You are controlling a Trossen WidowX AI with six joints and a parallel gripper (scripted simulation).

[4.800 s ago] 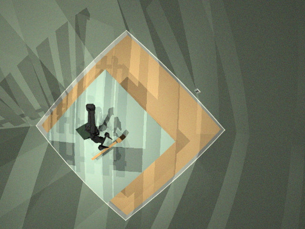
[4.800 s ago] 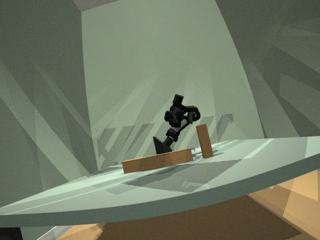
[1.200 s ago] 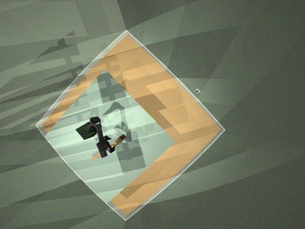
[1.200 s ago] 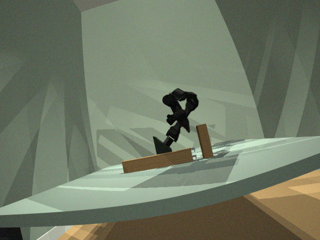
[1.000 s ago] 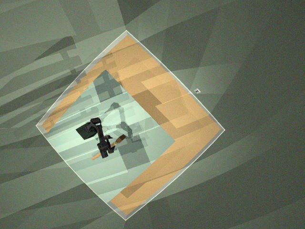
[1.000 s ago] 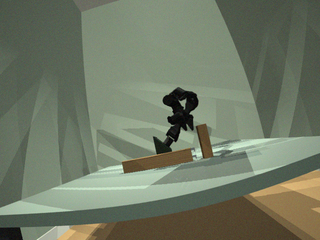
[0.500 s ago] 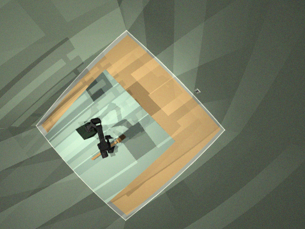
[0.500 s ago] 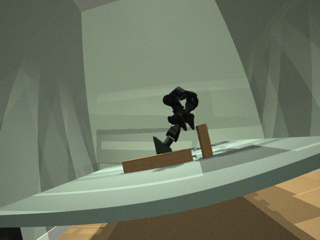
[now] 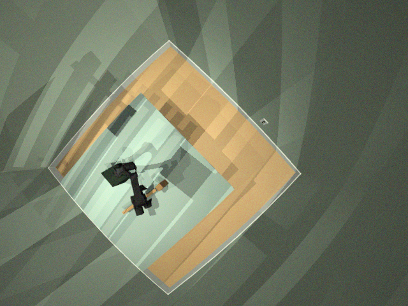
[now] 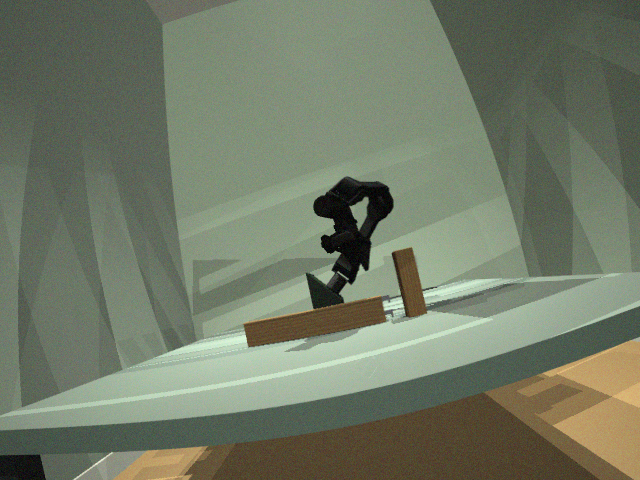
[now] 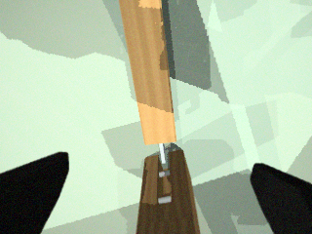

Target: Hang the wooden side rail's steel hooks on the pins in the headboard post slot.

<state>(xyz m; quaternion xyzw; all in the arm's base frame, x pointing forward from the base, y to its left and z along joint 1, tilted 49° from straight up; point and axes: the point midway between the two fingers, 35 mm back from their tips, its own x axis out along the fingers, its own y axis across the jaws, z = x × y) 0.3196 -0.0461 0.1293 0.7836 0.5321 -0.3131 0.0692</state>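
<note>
Right now the headboard post is 110 mm to the left of my gripper tip, 60 mm below it and 40 mm ahead of it.
</note>
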